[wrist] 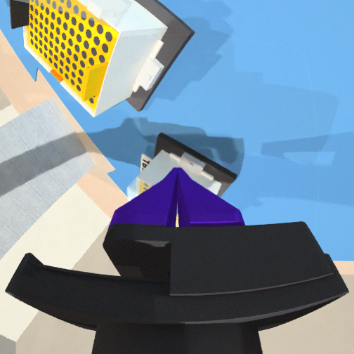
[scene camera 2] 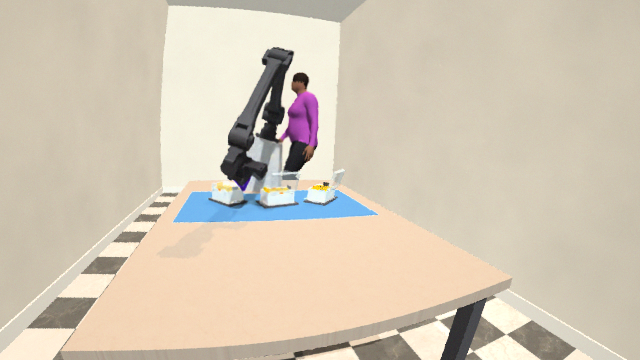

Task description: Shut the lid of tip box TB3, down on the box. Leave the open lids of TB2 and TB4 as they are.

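Frame: origin at the arm's base, x left, y back, z up, level; millimetres.
Where they show: gripper, fingertip midpoint: (scene camera 2: 243, 190); arm's base at its link origin: (scene camera 2: 266, 139).
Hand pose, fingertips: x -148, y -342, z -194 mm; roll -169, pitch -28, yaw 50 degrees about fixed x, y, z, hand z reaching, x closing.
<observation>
Things, the pixels of their centre, and the offset from my fingertips. Level surfaces: height alone.
- TB3 at the middle of its body: (scene camera 2: 229, 192) dx -55, dy +95, dz -29 mm
- middle box at the middle of its body: (scene camera 2: 276, 195) dx +144, dy +38, dz -34 mm
- right box at the middle of its body: (scene camera 2: 319, 192) dx +349, dy +59, dz -34 mm
- blue mat at its surface level: dz -67 mm
- wooden table at its surface level: dz -70 mm
TB3 (scene camera 2: 228, 195) (wrist: 161, 171) is the left white box in the scene view; part of its label shows in the wrist view. No raised lid shows on it. Its clear top looks down over yellow contents, but the fingers hide much of it. My gripper (scene camera 2: 244, 186) (wrist: 176, 174) is shut and empty, its purple tips at TB3; I cannot tell whether they touch it. The middle box (scene camera 2: 279, 199) (wrist: 135, 55) has its clear lid (scene camera 2: 292, 176) raised. The right box (scene camera 2: 319, 195) has its lid (scene camera 2: 338, 177) tilted up. Labels of these two are not readable.
The boxes stand on a blue mat (scene camera 2: 330, 212) (wrist: 280, 200) on the wooden table (scene camera 2: 300, 280). The middle box is close beside TB3. The grey arm pedestal (scene camera 2: 270, 160) (wrist: 45, 145) stands behind the boxes. A person in purple (scene camera 2: 303, 117) stands beyond the table.
</observation>
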